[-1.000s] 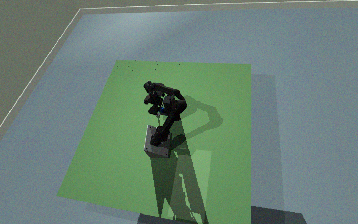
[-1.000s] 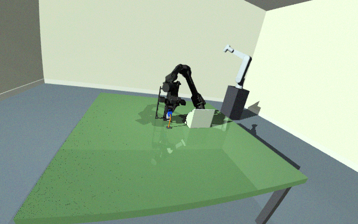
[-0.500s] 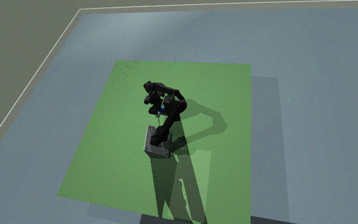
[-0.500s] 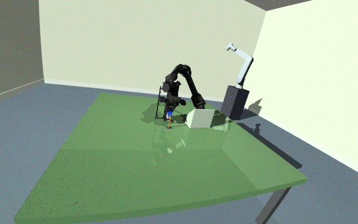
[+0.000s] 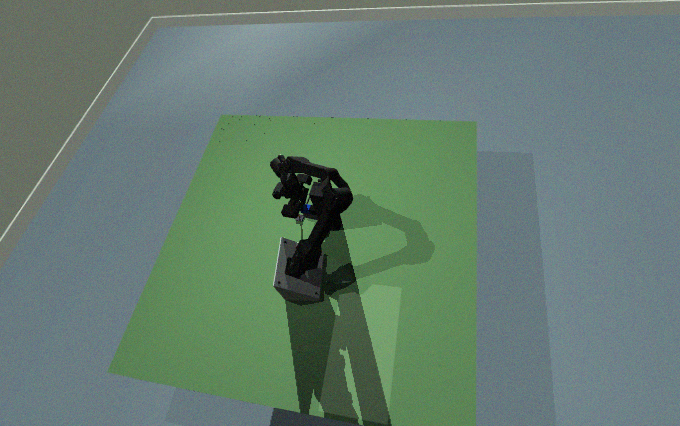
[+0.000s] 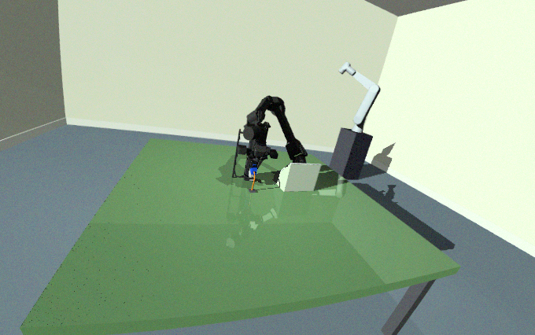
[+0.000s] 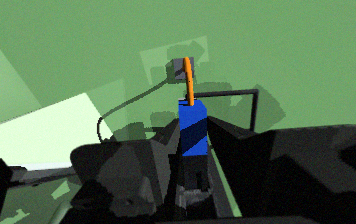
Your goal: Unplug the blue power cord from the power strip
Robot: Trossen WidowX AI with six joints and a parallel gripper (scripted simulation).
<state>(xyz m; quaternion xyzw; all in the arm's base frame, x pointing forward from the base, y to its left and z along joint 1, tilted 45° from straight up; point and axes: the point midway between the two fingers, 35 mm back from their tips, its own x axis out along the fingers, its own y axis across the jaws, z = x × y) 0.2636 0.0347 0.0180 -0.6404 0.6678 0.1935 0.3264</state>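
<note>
The blue plug lies 30 mm to the right of my gripper tip. Round my gripper tip: grey block (10 mm ahead, 40 mm to the left, 100 mm below).
</note>
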